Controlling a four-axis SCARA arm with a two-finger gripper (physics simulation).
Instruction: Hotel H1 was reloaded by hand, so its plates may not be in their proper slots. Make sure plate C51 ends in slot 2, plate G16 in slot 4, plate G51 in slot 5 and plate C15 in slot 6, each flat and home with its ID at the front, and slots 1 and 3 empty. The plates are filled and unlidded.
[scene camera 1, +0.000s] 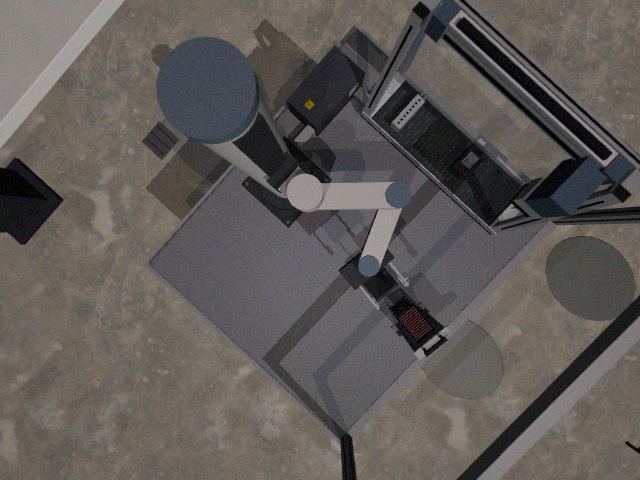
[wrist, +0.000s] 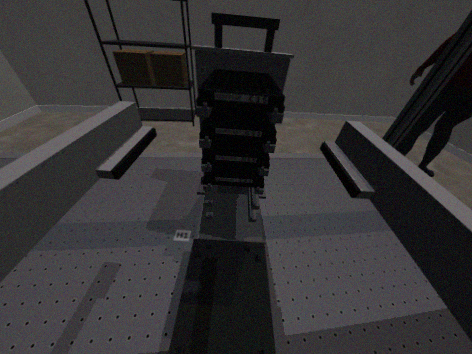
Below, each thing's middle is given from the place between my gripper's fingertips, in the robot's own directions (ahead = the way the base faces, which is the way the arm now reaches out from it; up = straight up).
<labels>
I see the plate C51 (wrist: 222, 175) 130 mm ahead of my hand, 20 mm to the right of it and 110 mm below it. Also, from my hand: plate G16 (wrist: 228, 153): 130 mm ahead, 20 mm to the right, 80 mm below; then plate G51 (wrist: 225, 124): 130 mm ahead, 20 mm to the right, 40 mm below; then plate C15 (scene camera 1: 414, 322): 130 mm ahead, 20 mm to the right.
</labels>
